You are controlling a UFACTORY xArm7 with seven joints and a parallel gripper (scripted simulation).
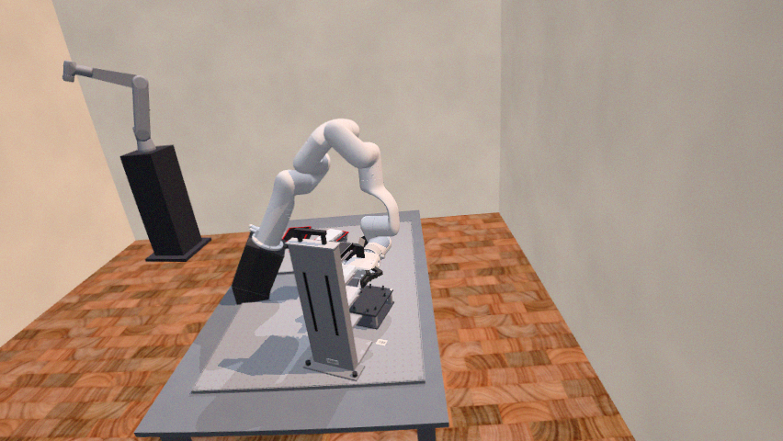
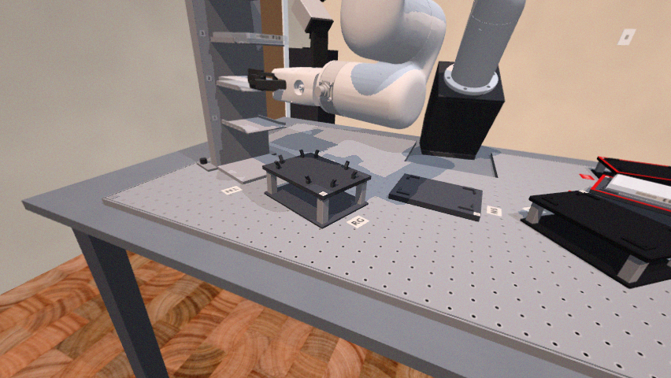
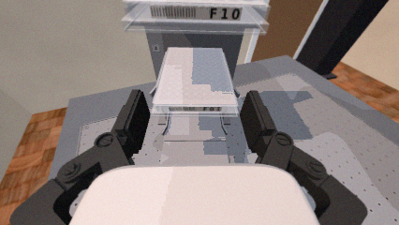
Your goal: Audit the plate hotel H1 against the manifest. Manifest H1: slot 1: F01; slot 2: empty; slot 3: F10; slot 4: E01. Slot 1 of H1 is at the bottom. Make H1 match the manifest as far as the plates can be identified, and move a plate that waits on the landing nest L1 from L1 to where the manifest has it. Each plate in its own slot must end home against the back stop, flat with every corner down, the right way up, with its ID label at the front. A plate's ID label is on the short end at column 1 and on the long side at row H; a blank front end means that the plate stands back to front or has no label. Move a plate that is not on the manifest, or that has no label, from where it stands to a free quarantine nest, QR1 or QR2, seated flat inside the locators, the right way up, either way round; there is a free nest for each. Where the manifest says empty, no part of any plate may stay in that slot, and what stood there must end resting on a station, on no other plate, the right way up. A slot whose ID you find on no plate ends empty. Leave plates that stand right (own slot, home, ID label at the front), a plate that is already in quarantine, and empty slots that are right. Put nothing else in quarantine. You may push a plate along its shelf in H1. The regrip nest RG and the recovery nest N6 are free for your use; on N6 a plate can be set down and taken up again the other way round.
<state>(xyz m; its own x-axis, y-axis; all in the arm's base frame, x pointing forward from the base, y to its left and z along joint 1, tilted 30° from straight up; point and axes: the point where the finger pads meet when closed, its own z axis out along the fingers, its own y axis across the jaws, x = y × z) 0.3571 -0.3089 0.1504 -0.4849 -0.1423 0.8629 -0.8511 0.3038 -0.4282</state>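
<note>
The white plate lies 7 cm to the right of my hand, 2 cm below it and 2 cm behind it. Round my hand: plate hotel H1: 15 cm to the right, 4 cm behind; regrip nest RG: 15 cm below, 11 cm to the left, 3 cm ahead; black plate: 14 cm above, 7 cm to the right, 2 cm behind.
</note>
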